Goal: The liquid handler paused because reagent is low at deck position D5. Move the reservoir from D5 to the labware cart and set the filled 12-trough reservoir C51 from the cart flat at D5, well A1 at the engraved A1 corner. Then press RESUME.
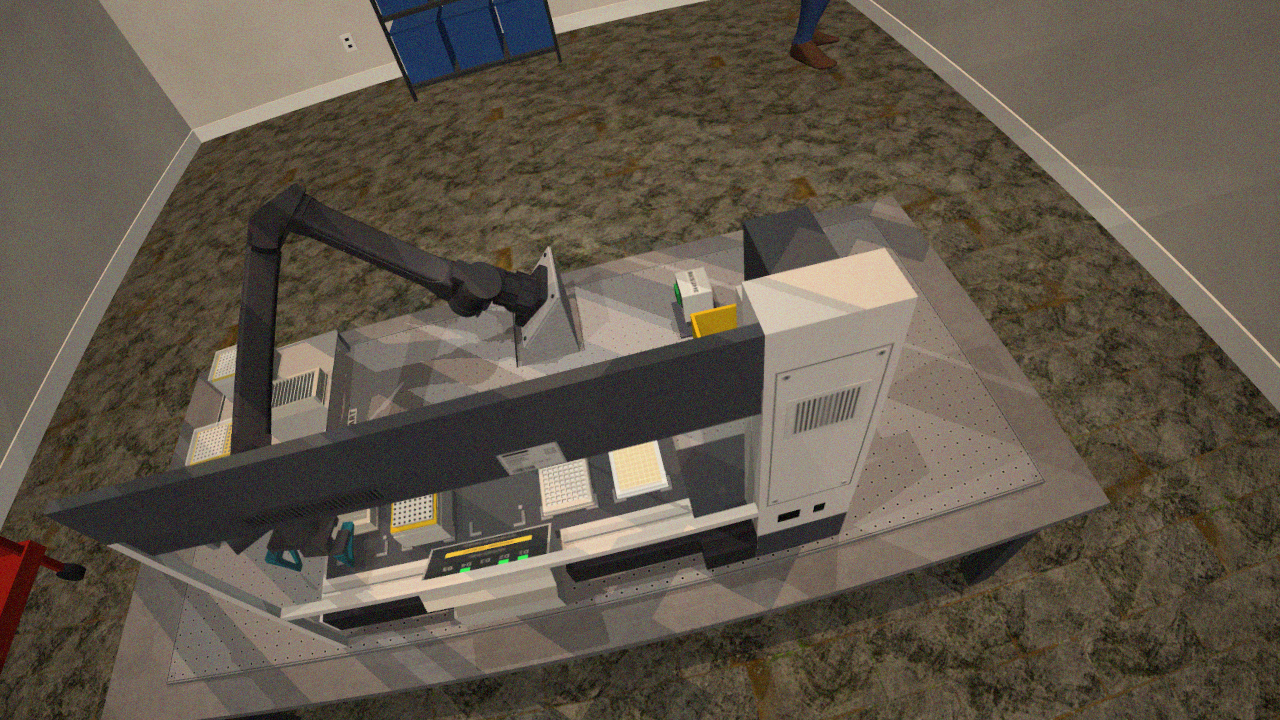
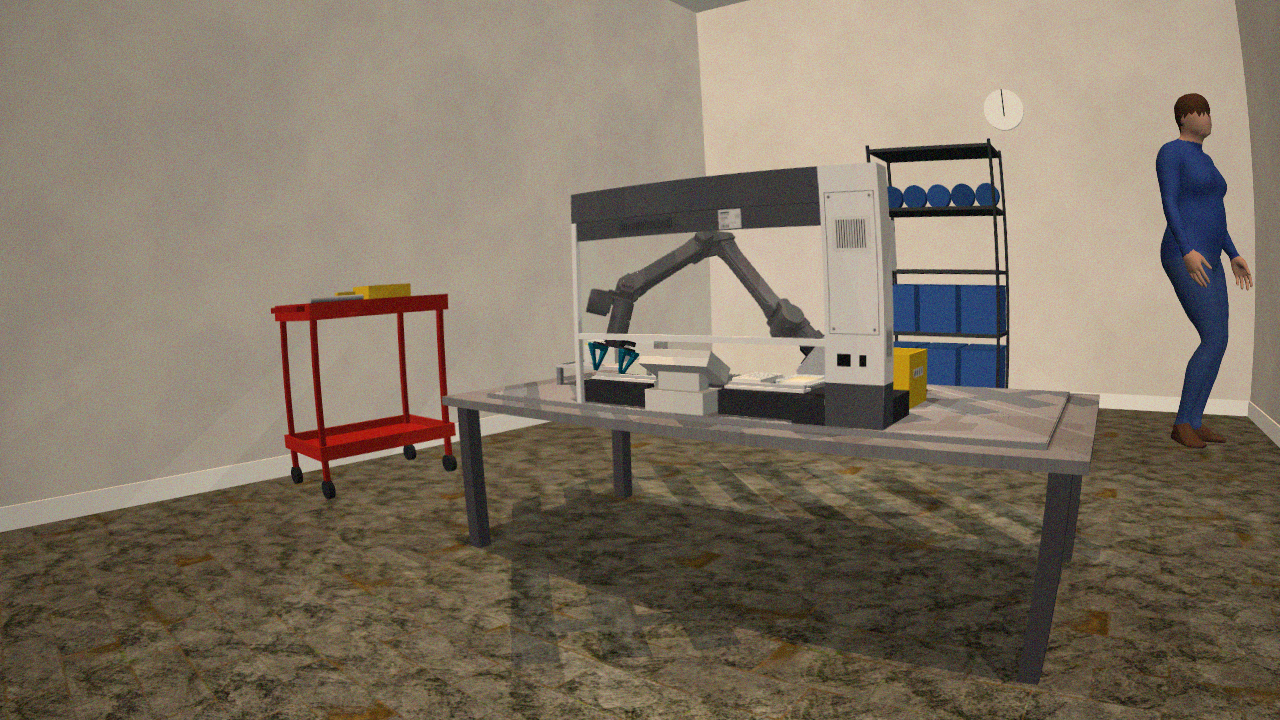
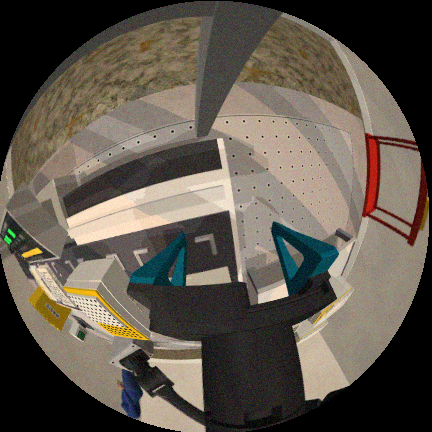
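Where they show: gripper, between the fingertips: [image 1: 326, 566] [image 3: 229, 231]; arm's base, origin of its link: [image 1: 534, 297] [image 2: 819, 351] [image 3: 133, 358].
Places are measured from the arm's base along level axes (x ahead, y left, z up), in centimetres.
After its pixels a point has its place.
The pale reservoir [image 1: 362, 519] @(x 45.3, y -29.8, z -0.9 cm) [image 3: 215, 276] @(x 47.0, y -35.0, z -2.5 cm) lies at the outer end of the dark deck, partly hidden by my arm. My gripper [image 1: 313, 549] @(x 52.4, y -36.9, z -3.4 cm) [image 2: 610, 369] @(x 52.4, y -36.9, z -3.4 cm) [image 3: 229, 231] @(x 52.4, y -36.9, z -3.4 cm) is open and empty, with teal fingers pointing down. It is low near the deck's outer end, one finger over the deck and the other past its edge. A white reservoir with narrow parallel troughs [image 1: 299, 388] @(x 13.6, y -52.1, z -1.1 cm) stands on the pale cart [image 1: 308, 420] @(x 20.2, y -49.8, z -3.9 cm) [image 3: 272, 294] @(x 37.5, y -45.4, z -4.0 cm) behind that end. Its label is unreadable. The control screen [image 1: 487, 550] [image 3: 20, 242] shows green marks and a yellow bar; RESUME cannot be read.
A yellow-edged tip rack [image 1: 414, 513] [image 3: 92, 305] stands on the deck beside the reservoir. The handler's dark top beam [image 1: 537, 385] @(x 57.8, y 16.1, z 45.9 cm) [image 2: 698, 204] @(x 59.9, y 4.5, z 39.3 cm) crosses above, and a post [image 3: 215, 75] stands at its outer end. More racks [image 1: 212, 442] @(x 27.5, y -65.9, z 3.1 cm) stand behind my forearm. A red trolley [image 2: 384, 308] [image 3: 372, 175] stands apart.
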